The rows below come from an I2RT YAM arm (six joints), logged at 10 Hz.
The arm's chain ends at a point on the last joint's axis. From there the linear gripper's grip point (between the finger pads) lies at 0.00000 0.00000 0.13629 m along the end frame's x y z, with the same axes.
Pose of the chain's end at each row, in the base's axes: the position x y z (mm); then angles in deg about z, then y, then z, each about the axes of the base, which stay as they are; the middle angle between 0 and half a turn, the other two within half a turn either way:
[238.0 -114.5 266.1 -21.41 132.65 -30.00]
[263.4 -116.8 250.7 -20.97 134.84 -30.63]
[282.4 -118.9 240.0 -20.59 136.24 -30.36]
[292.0 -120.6 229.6 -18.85 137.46 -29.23]
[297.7 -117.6 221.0 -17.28 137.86 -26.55]
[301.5 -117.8 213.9 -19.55 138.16 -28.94]
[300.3 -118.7 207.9 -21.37 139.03 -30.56]
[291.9 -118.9 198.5 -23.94 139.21 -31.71]
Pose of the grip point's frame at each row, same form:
[324.8 -164.6 173.8 -21.41 132.65 -30.00]
[346.6 -166.0 154.6 -20.97 134.84 -30.63]
[363.7 -166.5 141.6 -20.59 136.24 -30.36]
[372.4 -165.6 129.2 -18.85 137.46 -29.23]
[379.5 -158.5 119.9 -17.28 137.86 -26.55]
[381.1 -161.8 112.4 -19.55 138.16 -28.94]
[377.2 -164.1 105.0 -21.37 139.03 -30.56]
[367.6 -165.7 95.3 -23.94 139.21 -31.71]

